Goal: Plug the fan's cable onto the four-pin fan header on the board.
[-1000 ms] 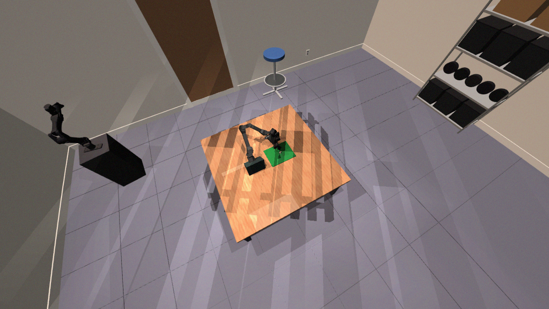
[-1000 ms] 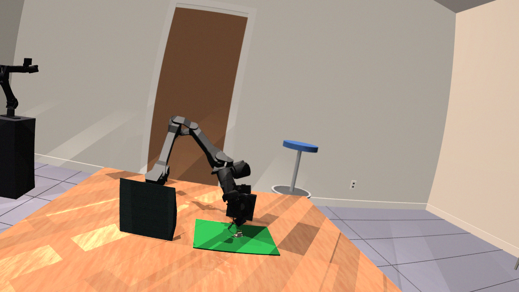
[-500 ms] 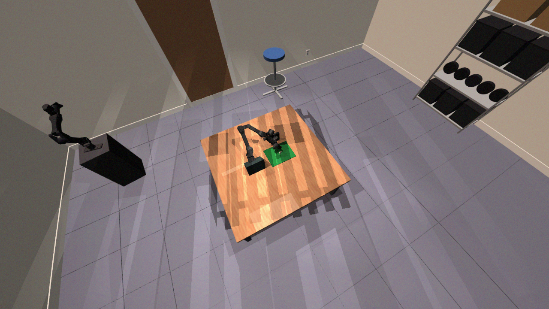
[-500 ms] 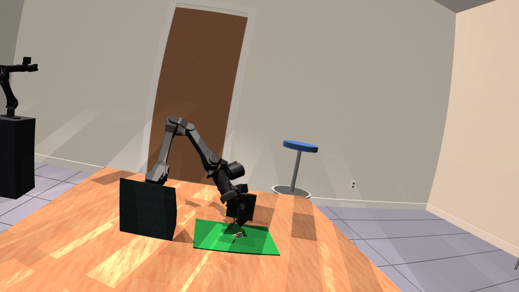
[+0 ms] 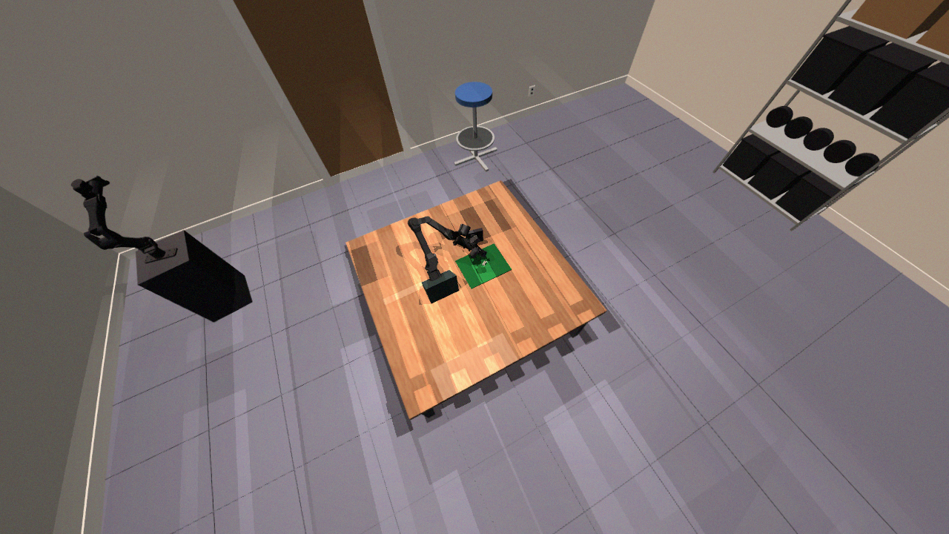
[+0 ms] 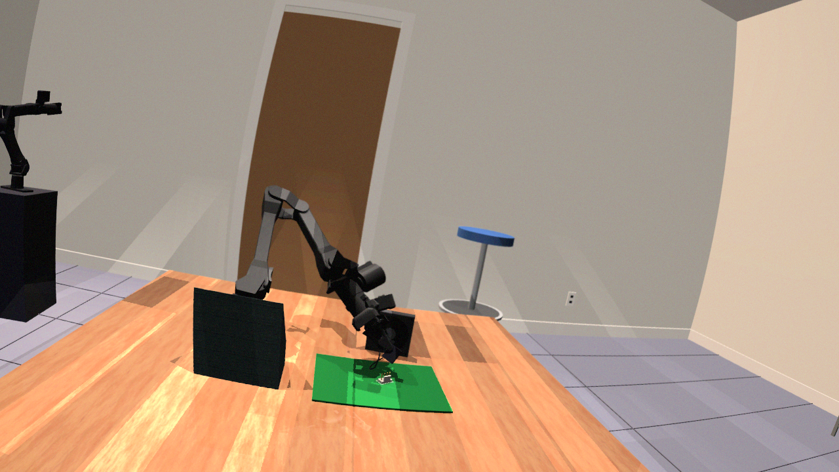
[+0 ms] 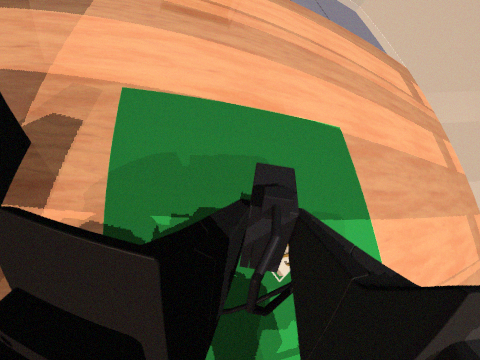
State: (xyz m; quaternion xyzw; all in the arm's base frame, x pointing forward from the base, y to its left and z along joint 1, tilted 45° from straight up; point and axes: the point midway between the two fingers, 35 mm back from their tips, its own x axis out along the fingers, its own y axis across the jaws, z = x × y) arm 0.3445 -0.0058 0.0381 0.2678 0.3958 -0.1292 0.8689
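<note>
My gripper tip is 2 cm past the four-pin header, 4 cm to the left of it and 7 cm above it. Also, from my gripper tip: dark fan plug 1 cm below; then green board 3 cm behind, 4 cm to the right, 9 cm below; then black fan 3 cm ahead, 14 cm to the left, 1 cm below.
</note>
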